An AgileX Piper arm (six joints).
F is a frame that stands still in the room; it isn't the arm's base.
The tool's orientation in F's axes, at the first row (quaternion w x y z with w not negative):
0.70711, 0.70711, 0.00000, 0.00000
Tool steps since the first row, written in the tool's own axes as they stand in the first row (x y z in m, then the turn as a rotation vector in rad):
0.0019, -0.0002, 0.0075, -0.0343, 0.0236, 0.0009
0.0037, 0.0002, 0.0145, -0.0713, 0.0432, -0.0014
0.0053, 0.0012, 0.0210, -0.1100, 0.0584, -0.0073
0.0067, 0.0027, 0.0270, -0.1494, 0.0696, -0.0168
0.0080, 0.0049, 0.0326, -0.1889, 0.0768, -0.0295
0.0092, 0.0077, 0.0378, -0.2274, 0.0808, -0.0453
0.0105, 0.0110, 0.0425, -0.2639, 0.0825, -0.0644
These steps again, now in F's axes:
0.0019, -0.0075, -0.0002, -0.0343, -0.0009, 0.0236
0.0037, -0.0145, 0.0002, -0.0713, 0.0014, 0.0432
0.0053, -0.0210, 0.0012, -0.1100, 0.0073, 0.0584
0.0067, -0.0270, 0.0027, -0.1494, 0.0168, 0.0696
0.0080, -0.0326, 0.0049, -0.1889, 0.0295, 0.0768
0.0092, -0.0378, 0.0077, -0.2274, 0.0453, 0.0808
0.0105, -0.0425, 0.0110, -0.2639, 0.0644, 0.0825

